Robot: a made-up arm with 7 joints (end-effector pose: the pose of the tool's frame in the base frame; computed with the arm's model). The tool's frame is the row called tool. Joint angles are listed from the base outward.
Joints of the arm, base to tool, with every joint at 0 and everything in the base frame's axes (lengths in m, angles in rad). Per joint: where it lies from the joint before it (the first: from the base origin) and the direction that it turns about. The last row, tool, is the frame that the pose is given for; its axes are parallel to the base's.
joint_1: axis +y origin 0 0 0.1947
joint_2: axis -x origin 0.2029 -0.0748 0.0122
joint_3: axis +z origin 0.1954 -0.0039 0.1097
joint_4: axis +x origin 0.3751 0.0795 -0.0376
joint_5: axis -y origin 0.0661 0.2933 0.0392
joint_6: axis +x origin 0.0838 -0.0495 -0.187
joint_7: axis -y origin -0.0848 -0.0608 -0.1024
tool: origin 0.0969 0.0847 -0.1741
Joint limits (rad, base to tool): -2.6..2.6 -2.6..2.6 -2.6..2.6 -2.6..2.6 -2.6..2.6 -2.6..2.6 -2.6..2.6
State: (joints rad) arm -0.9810 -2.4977 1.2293 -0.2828 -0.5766 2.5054 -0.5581
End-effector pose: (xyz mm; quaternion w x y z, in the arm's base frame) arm -223.7 -594.0 450.7 0.4347 -0.1420 -0.2508 -0.8532
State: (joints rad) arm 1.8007 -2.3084 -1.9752 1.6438 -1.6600 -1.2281 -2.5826
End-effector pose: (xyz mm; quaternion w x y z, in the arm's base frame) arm -335.3 -187.6 124.7 0.2346 -0.9275 -0.1374 -0.2564
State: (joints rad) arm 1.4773 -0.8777 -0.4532 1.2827 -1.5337 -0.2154 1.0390
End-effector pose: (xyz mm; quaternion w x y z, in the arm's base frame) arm 399.7 -139.2 -442.2 0.3806 0.6675 0.3279 -0.5496
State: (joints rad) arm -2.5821 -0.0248 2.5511 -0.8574 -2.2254 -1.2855 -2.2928
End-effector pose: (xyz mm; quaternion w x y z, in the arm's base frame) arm 65.4 -250.2 -25.3 0.1250 -0.5602 0.1027 0.8124
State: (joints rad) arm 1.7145 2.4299 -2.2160 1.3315 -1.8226 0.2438 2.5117
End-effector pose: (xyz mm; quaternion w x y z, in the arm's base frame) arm -43.1 392.9 -69.6 0.7837 0.1353 -0.5705 0.2051
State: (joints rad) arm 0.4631 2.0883 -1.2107 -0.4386 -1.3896 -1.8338 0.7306
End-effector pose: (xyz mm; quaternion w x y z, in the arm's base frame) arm 652.4 -44.8 209.5 0.0688 -0.8248 0.5309 -0.1820
